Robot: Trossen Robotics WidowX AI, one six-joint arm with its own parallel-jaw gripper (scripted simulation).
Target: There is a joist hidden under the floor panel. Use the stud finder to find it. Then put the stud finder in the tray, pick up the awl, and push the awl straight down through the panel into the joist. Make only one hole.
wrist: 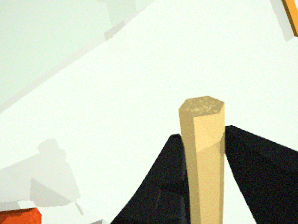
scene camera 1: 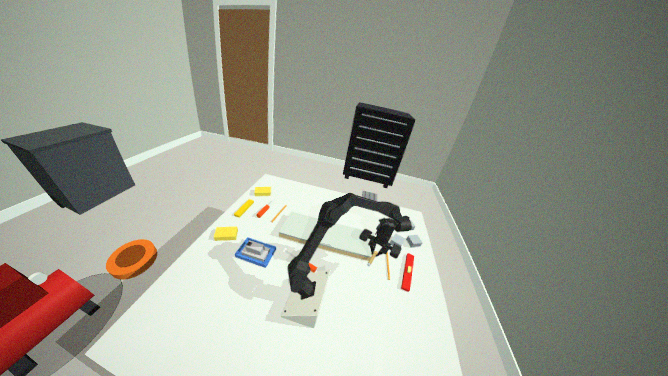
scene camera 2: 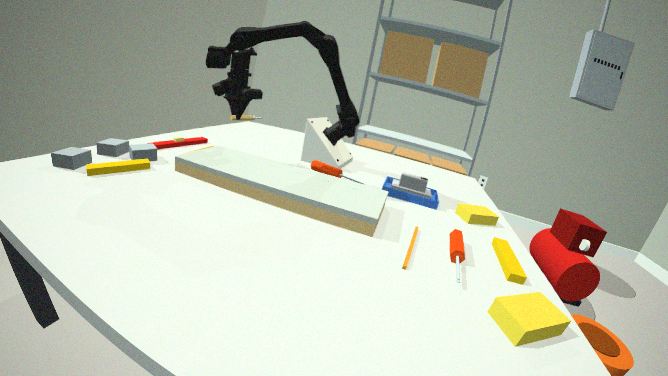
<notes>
My gripper (scene camera 2: pixel 236 119) carries an awl.
My gripper also shows in the wrist view (wrist: pixel 201 139).
</notes>
